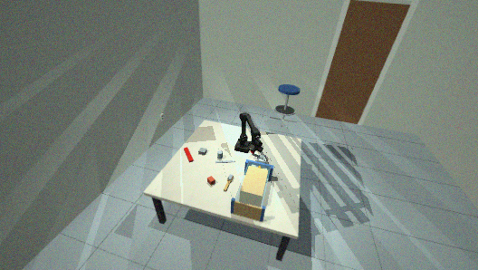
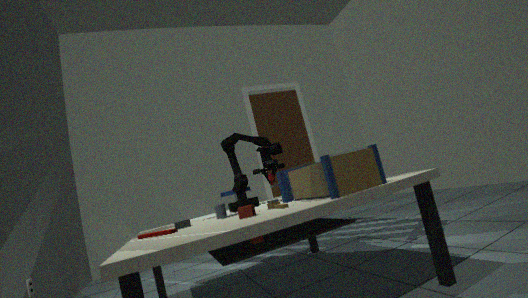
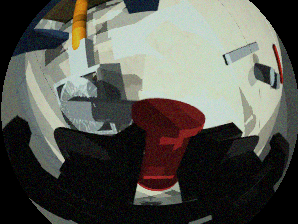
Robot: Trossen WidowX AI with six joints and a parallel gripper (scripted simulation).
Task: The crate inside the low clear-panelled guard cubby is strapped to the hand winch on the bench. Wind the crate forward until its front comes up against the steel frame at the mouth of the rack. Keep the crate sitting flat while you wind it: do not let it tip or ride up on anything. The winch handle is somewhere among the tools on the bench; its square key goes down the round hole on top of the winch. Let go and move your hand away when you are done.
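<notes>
Now: gripper tip 4 cm to the right of the winch handle, 1 cm short of it and 1 cm above it. Round my gripper tip: winch: 9 cm to the left, 8 cm below, 1 cm ahead; then red knob: 2 cm above; then blue frame: 18 cm ahead, 9 cm to the left, 1 cm below.
</notes>
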